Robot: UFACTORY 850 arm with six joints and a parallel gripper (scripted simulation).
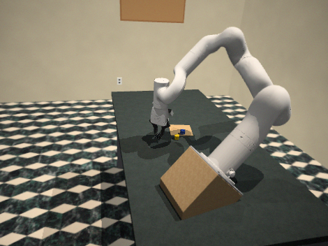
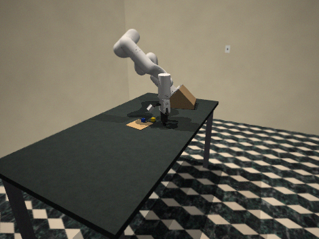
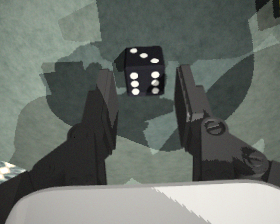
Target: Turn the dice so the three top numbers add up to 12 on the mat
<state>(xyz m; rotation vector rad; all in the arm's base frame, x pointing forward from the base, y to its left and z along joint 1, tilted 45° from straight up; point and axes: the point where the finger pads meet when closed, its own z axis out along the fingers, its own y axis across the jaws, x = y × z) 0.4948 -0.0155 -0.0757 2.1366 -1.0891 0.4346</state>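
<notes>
Right now my hand is 3 cm above the black die. Round my hand: tan mat: 4 cm ahead, 17 cm to the right, 4 cm below; then blue die: 1 cm behind, 16 cm to the right, 3 cm below; then yellow die: 5 cm behind, 10 cm to the right, 3 cm below.
</notes>
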